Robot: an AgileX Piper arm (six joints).
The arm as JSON. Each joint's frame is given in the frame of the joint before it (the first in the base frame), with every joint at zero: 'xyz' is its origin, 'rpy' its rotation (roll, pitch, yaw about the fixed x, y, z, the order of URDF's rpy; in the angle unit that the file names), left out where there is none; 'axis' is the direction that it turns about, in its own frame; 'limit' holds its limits. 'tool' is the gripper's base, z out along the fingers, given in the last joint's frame.
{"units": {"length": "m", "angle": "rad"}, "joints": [
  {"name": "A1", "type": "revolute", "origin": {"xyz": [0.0, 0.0, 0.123], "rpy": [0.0, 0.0, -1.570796]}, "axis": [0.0, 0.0, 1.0], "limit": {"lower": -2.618, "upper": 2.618}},
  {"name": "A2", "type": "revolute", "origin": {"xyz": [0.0, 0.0, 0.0], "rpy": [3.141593, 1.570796, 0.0]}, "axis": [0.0, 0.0, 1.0], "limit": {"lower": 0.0, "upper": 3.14}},
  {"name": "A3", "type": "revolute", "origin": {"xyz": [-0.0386, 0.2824, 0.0]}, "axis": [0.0, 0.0, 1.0], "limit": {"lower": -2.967, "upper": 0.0}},
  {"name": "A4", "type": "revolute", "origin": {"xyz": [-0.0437, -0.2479, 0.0], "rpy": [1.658, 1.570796, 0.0]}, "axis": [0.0, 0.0, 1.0], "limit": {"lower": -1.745, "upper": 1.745}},
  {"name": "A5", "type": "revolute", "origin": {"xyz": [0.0, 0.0, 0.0], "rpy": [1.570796, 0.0, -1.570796]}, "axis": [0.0, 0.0, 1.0], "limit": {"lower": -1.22, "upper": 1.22}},
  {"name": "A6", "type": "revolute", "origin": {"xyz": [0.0, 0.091, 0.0], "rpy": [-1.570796, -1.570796, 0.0]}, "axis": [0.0, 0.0, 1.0], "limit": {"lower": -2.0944, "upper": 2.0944}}
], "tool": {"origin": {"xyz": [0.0, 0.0, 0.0], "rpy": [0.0, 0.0, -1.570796]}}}
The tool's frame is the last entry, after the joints.
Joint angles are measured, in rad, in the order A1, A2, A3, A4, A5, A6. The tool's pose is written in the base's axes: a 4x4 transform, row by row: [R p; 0 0 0 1], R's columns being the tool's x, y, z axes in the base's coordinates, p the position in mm. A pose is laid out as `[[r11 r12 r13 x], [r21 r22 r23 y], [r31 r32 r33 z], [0 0 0 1]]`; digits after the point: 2 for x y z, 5 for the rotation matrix.
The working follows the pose.
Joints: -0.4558, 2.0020, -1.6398, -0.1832, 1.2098, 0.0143
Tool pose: [[-0.91582 0.40153 0.00592 360.06], [0.39297 0.89913 -0.19271 -193.79], [-0.08270 -0.17417 -0.98124 227.15], [0 0 0 1]]
Where each joint sits with the arm in this pose, in the base's axes (m; each line is computed from the numbers above, not from the rounded line before):
A1: 0.0000 0.0000 0.1230
A2: 0.0000 0.0000 0.1230
A3: 0.1375 -0.0674 0.3634
A4: 0.3595 -0.1762 0.3164
A5: 0.3595 -0.1762 0.3164
A6: 0.3601 -0.1938 0.2271
the tool: 0.3601 -0.1938 0.2271

